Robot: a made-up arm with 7 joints. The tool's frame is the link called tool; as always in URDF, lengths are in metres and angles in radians. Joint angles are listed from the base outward. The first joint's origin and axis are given. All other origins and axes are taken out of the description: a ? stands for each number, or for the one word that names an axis. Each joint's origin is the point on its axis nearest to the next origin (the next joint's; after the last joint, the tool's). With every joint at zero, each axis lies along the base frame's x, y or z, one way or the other. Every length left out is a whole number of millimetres.
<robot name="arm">
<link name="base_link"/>
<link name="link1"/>
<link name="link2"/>
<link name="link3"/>
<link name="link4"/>
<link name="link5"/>
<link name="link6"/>
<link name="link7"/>
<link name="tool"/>
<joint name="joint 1" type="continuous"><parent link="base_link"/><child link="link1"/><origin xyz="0 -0.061 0.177"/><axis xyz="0 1 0"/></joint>
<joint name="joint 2" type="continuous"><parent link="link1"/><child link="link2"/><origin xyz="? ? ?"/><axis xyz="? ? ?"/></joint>
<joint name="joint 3" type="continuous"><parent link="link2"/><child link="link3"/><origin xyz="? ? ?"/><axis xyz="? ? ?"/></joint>
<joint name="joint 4" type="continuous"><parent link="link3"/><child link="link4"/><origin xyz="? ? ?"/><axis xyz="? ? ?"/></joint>
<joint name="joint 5" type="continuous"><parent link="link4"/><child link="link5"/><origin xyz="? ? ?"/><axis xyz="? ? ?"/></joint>
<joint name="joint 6" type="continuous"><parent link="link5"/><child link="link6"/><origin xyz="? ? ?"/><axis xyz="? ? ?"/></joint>
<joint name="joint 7" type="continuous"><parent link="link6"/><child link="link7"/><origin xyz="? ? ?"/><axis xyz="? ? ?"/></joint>
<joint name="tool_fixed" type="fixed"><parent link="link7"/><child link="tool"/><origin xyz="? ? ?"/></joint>
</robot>
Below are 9 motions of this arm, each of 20 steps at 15 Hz.
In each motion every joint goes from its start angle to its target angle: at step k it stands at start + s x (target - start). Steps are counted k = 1, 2, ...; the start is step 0. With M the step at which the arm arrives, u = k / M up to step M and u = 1 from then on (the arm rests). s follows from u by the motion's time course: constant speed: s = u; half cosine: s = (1 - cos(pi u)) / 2; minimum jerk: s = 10 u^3 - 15 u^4 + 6 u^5.
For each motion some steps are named. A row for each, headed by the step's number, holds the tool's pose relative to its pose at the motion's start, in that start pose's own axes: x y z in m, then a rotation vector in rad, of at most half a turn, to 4 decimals.
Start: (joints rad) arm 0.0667 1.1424 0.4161 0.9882 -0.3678 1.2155 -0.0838
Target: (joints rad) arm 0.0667 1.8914 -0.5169 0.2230 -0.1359 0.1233 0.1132
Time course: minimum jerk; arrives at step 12
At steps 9, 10, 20:
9: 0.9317 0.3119 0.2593 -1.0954 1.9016 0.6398
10: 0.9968 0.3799 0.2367 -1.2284 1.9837 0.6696
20: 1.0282 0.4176 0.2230 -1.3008 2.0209 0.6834

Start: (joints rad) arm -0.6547 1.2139 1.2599 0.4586 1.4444 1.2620 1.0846
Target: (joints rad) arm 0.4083 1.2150 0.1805 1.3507 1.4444 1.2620 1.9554
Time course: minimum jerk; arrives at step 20
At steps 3, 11, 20:
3: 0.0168 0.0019 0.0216 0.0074 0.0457 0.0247
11: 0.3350 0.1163 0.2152 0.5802 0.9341 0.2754
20: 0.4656 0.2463 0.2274 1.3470 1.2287 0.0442

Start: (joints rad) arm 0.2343 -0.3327 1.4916 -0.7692 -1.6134 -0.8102 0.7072
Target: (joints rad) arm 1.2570 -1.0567 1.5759 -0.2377 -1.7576 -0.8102 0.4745
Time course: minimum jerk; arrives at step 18
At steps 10, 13, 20:
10: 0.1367 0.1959 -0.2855 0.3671 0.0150 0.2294
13: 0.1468 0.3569 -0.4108 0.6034 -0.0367 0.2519
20: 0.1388 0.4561 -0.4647 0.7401 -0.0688 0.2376

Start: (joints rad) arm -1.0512 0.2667 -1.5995 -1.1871 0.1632 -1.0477 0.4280
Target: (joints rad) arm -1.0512 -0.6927 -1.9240 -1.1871 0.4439 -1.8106 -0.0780
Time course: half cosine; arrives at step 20
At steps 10, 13, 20:
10: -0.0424 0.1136 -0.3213 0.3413 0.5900 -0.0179
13: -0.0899 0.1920 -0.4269 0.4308 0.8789 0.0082
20: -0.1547 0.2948 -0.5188 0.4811 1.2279 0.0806

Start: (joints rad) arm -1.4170 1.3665 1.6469 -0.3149 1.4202 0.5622 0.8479
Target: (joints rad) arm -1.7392 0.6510 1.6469 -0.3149 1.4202 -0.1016 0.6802
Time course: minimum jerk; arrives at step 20
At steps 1, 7, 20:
1: -0.0004 0.0000 -0.0010 0.0012 0.0000 -0.0006
7: -0.0779 0.0237 -0.1992 0.2478 -0.0035 -0.1070
20: -0.1636 0.3861 -0.7524 1.1275 0.0582 -0.2663

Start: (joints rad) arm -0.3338 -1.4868 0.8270 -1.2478 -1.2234 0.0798 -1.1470
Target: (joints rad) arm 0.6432 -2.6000 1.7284 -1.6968 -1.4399 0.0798 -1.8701
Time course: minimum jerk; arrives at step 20
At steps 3, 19, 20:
3: -0.0043 0.0020 -0.0046 -0.0281 0.0458 0.0107
19: -0.4725 0.4095 -0.3659 -0.3423 1.1938 0.8874
20: -0.4736 0.4103 -0.3659 -0.3413 1.1944 0.8887

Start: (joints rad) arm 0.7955 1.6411 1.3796 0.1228 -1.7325 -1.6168 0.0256
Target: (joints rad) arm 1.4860 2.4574 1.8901 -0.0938 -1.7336 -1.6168 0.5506
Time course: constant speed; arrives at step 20
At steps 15, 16, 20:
15: -0.0513 -0.0611 0.3611 -0.4817 -0.0046 0.1599
16: -0.0582 -0.0581 0.3828 -0.5112 -0.0029 0.1676
20: -0.0889 -0.0390 0.4638 -0.6257 0.0052 0.1953

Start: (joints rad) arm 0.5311 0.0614 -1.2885 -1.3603 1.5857 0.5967 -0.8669
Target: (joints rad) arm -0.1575 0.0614 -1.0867 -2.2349 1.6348 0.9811 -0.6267
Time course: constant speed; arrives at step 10
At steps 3, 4, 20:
3: -0.0763 -0.0866 -0.2130 0.4464 -0.3693 -0.0101
4: -0.0911 -0.0985 -0.2850 0.5862 -0.5015 -0.0179
20: -0.0979 -0.0571 -0.6493 1.3059 -1.3858 -0.1526

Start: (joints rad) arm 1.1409 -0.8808 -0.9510 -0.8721 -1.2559 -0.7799 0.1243
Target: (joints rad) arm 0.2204 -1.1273 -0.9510 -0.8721 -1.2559 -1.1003 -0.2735
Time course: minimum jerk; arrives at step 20
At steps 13, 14, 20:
13: 0.1178 0.4001 -0.2153 0.6309 0.1377 0.0389
14: 0.1287 0.4422 -0.2166 0.6820 0.1510 0.0522
20: 0.1523 0.5356 -0.2076 0.7919 0.1794 0.0876

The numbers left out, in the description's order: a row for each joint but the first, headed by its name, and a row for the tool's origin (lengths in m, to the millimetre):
joint 2: xyz -0.194 0 -0.094, axis -1 0 0
joint 3: xyz 0 -0.108 -0.086, axis 1 0 0
joint 4: xyz 0 0.073 -0.202, axis 0 0 1
joint 5: xyz -0.053 -0.119 0, axis 1 0 0
joint 6: xyz 0 -0.534 -0.061, axis 0 -1 0
joint 7: xyz 0.003 0 0.026, axis 0 0 1
tool: xyz 0.072 -0.359 0

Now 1 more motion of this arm.
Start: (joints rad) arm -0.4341 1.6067 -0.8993 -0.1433 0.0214 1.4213 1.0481
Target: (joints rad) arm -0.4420 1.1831 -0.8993 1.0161 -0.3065 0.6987 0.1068
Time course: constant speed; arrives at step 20
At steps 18, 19, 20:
18: 0.3043 0.2255 -0.8638 0.9492 -0.2806 -0.4156
19: 0.3442 0.2381 -0.8882 0.9817 -0.2861 -0.4200
20: 0.3852 0.2489 -0.9094 1.0114 -0.2911 -0.4234

